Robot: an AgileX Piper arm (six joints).
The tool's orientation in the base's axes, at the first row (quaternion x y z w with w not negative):
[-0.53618 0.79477 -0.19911 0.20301]
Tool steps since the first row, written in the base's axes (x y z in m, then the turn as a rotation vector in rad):
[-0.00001 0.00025 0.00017 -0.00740 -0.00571 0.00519]
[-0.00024 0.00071 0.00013 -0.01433 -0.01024 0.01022]
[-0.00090 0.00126 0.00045 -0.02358 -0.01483 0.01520]
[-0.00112 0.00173 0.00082 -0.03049 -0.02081 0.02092]
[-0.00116 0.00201 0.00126 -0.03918 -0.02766 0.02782]
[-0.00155 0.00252 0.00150 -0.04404 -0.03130 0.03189]
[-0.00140 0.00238 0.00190 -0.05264 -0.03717 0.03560]
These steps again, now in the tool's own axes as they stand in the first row. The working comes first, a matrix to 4 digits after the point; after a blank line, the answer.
The tool's axes in the first row as the columns of a matrix, in the base's axes (used below as rounded here):
[-0.3426 -0.7714 0.5362]
[-0.9331 0.3457 -0.0988]
[-0.1092 -0.5342 -0.8383]

[-0.00025 0.00000 -0.00017 0.00730 0.00096 -0.00775]
[-0.00059 0.00036 -0.00031 0.01335 0.00205 -0.01524]
[-0.00092 0.00089 -0.00098 0.02026 0.00494 -0.02392]
[-0.00132 0.00102 -0.00146 0.02758 0.00515 -0.03183]
[-0.00162 0.00092 -0.00188 0.03619 0.00580 -0.04160]
[-0.00198 0.00127 -0.00234 0.04081 0.00612 -0.04726]
[-0.00195 0.00089 -0.00258 0.04883 0.00874 -0.05440]

